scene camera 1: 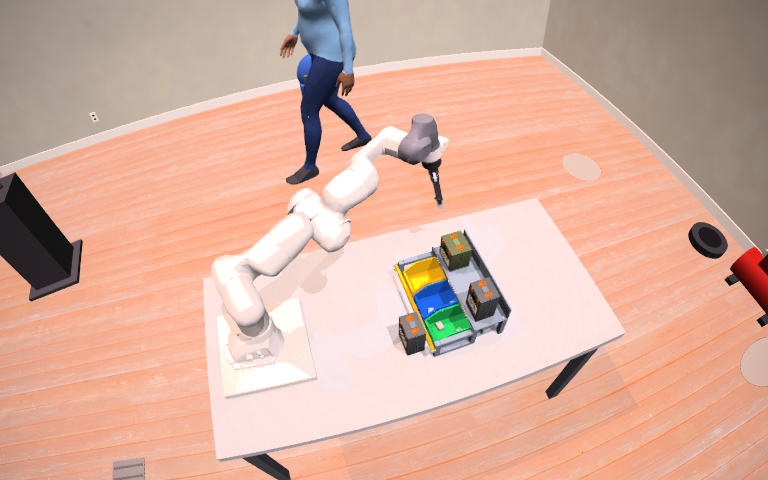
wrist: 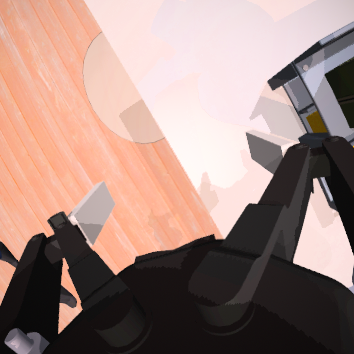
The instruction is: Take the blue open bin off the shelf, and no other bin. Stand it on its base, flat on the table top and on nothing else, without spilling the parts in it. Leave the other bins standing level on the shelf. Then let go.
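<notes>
The blue open bin [scene camera 1: 434, 295] sits on the grey shelf [scene camera 1: 463, 277] [wrist: 325, 92], between the yellow bin [scene camera 1: 422, 273] and the green bin [scene camera 1: 451, 325]. Small light parts show in the blue bin. A bit of yellow [wrist: 316, 122] shows through the shelf frame in the wrist view; the blue bin does not show there. My gripper [scene camera 1: 439, 204] [wrist: 176, 169] is open and empty. It hangs high, near the table's far edge, beyond the yellow-bin end of the shelf, apart from all bins.
An olive box [scene camera 1: 456, 250] and a dark box [scene camera 1: 482, 298] stand on the shelf's rear part, behind the bins. Another dark box [scene camera 1: 412, 333] stands on the table [scene camera 1: 362, 362] [wrist: 220, 45], by the shelf's front near the green bin. A person [scene camera 1: 322, 73] is on the floor beyond the table.
</notes>
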